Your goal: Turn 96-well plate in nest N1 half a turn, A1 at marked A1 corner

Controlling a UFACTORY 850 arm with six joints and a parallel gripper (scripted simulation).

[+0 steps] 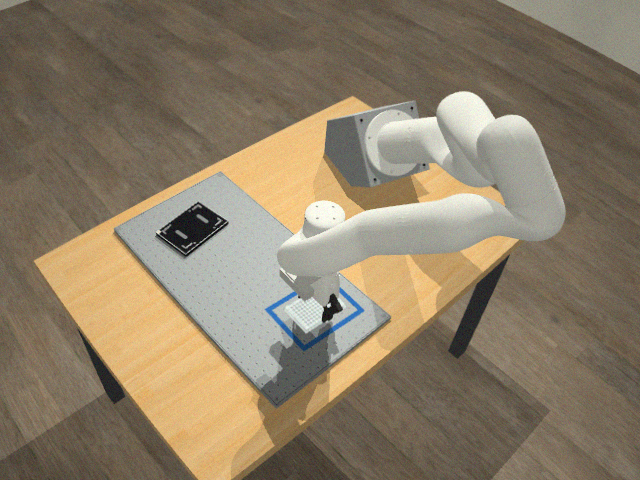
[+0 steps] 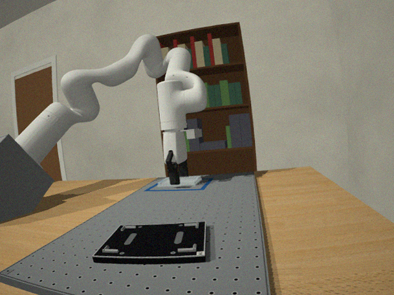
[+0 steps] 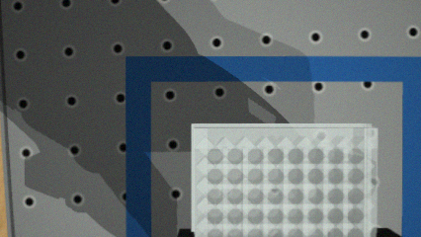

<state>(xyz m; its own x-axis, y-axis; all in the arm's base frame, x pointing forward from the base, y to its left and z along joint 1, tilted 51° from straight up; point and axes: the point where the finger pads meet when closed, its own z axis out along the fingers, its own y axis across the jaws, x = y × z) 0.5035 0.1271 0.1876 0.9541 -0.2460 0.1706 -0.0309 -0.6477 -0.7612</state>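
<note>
Right now my hand is 80 mm short of the black plate nest N1, 410 mm to the left of it and 20 mm above it. Also, from my hand: A1 corner mark (170 mm ahead, 450 mm to the right, 10 mm below); then 96-well plate (10 mm below).
</note>
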